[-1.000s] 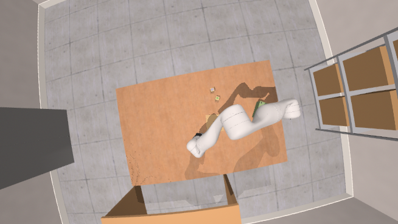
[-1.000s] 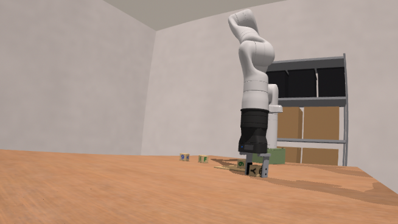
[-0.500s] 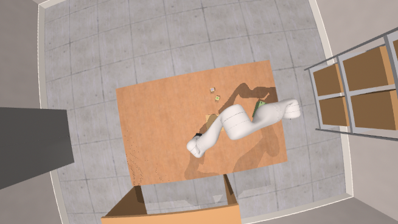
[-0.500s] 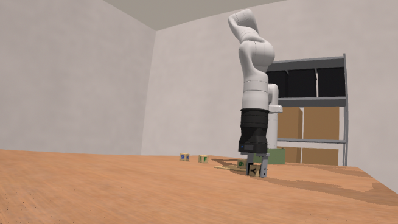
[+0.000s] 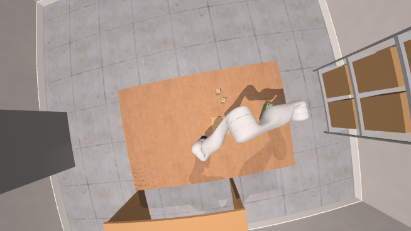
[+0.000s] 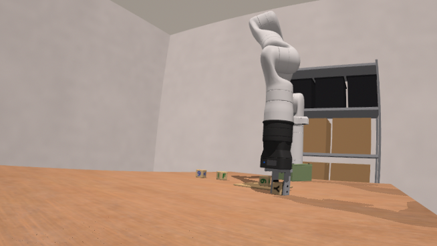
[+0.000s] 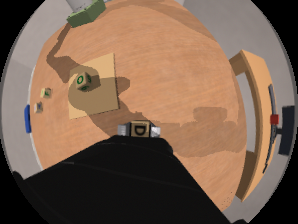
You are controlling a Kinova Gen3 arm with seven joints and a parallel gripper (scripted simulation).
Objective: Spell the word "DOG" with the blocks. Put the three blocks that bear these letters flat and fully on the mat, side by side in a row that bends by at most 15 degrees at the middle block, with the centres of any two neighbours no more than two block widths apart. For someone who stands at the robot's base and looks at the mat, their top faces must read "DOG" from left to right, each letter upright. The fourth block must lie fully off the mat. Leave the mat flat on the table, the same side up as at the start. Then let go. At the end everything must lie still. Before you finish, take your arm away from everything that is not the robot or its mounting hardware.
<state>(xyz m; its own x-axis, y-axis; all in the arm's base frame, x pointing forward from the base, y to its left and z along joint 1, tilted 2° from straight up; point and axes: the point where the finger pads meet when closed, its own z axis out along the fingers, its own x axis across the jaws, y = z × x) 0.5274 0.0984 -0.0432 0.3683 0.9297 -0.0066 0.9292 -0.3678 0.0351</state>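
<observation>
Right now my hand is 13 cm past the wooden block and 9 cm to the left of it. The rest, counted from my hand: green-lettered block 19 cm behind, 28 cm to the right; tan mat 13 cm behind, 9 cm to the right, 2 cm below; blue-lettered block 16 cm behind, 36 cm to the right.
</observation>
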